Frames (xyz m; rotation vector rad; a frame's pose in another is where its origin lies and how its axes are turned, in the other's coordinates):
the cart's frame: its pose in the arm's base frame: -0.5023 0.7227 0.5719 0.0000 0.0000 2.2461
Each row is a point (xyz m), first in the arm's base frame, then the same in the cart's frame.
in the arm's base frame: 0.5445 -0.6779 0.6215
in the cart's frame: -1.7476 0.0585 0.0496
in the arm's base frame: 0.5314 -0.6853 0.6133
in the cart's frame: -1.7452 0.0734 0.0414
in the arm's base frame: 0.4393 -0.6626 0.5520
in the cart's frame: -1.6699 0.1311 -0.0199
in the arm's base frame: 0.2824 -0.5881 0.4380
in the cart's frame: -1.5136 0.2070 -0.1339
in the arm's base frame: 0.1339 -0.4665 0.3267
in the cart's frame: -1.3259 0.2468 -0.2452
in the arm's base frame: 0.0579 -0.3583 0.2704
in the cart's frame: -1.1939 0.2385 -0.3015
